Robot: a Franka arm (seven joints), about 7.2 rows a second.
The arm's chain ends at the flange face. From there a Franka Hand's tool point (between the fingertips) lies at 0.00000 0.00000 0.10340 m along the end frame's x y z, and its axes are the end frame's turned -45 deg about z.
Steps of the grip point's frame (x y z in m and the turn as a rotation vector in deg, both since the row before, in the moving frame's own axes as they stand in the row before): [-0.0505 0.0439 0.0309 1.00 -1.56 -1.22]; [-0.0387 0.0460 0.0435 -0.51 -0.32 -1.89]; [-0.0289 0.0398 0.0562 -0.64 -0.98 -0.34]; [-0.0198 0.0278 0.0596 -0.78 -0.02 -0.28]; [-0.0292 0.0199 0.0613 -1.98 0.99 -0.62]
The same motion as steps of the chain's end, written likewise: [-0.0014 0.0660 0.0310 -0.40 -1.81 -1.22]; [0.0049 0.0588 0.0435 -0.59 0.13 -1.89]; [0.0081 0.0465 0.0562 -1.15 -0.24 -0.34]; [0.0047 0.0326 0.0596 -0.57 0.54 -0.28]; [-0.0104 0.0335 0.0614 -0.70 2.10 -0.62]
